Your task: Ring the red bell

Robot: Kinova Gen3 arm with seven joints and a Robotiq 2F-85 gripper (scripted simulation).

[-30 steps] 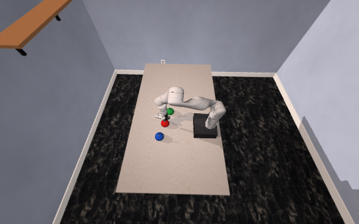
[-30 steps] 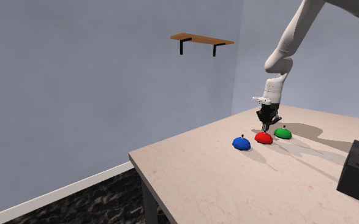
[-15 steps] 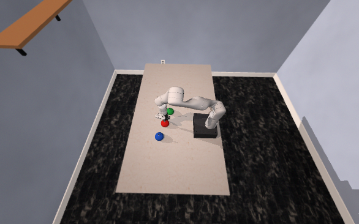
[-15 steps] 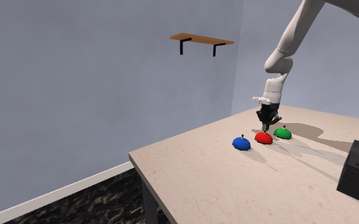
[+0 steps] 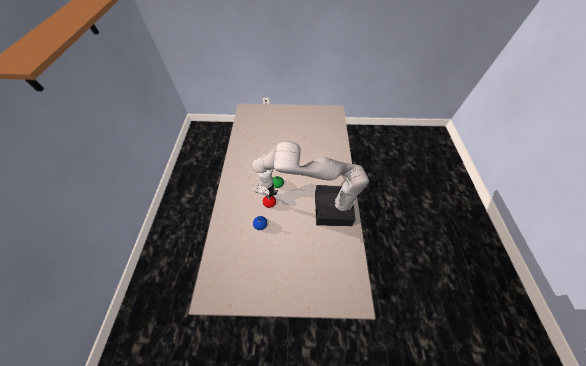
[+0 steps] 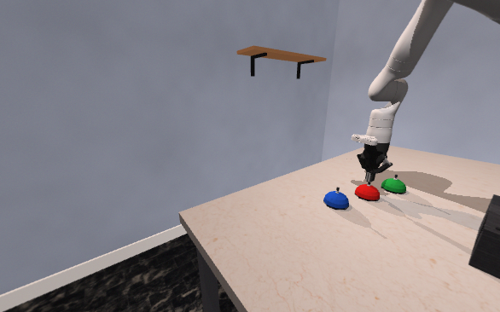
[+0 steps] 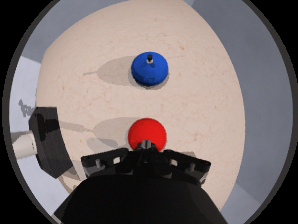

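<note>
My gripper is now 4 cm above the red bell. Round my hand: blue bell (3 cm ahead, 15 cm to the left, 4 cm below); green bell (3 cm behind, 15 cm to the right, 4 cm below).
</note>
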